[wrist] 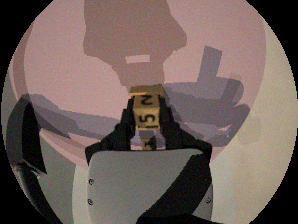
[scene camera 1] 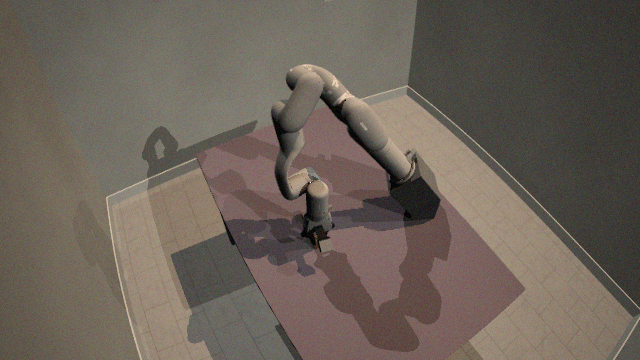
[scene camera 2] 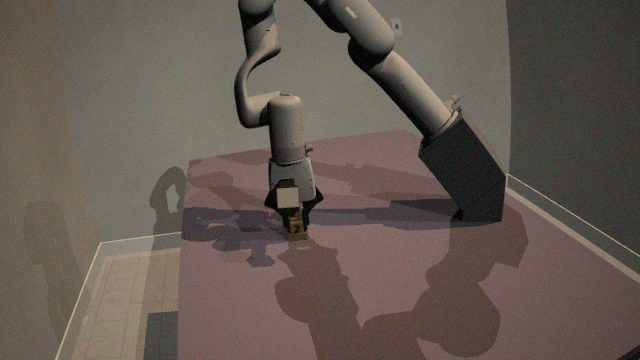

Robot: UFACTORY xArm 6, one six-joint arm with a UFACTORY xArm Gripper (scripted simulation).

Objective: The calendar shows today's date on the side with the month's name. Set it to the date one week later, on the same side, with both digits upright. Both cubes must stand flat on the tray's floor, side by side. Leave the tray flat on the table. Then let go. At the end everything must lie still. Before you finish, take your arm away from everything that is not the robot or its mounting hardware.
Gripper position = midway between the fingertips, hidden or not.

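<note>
Scene camera 2 has my gripper (scene camera 2: 296,228) in it, and so does scene camera 1, where you'd find my gripper (scene camera 1: 318,240). In the wrist view I can see a digit cube (wrist: 146,108), and my gripper (wrist: 147,106) is there too.
</note>
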